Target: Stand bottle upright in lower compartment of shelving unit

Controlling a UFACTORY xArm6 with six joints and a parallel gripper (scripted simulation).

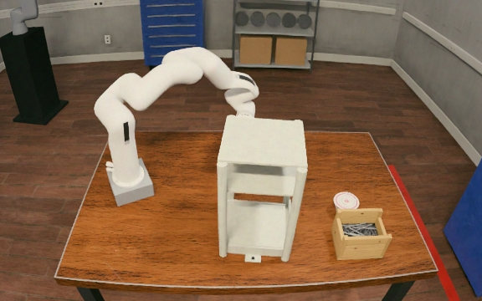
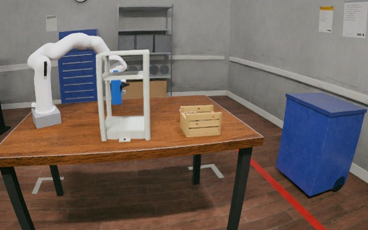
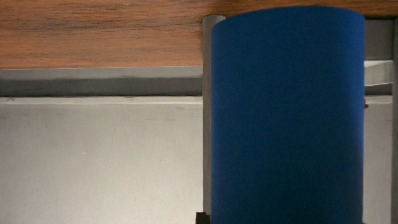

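Now: hand 100 mm short of the shelving unit, 280 mm to the left of it and 30 mm below it. Also, from my hand: white round disc (410 mm ahead, 150 mm to the right, 120 mm below); then wooden crate (450 mm ahead, 300 mm to the right, 110 mm below); then blue bottle (30 mm above).
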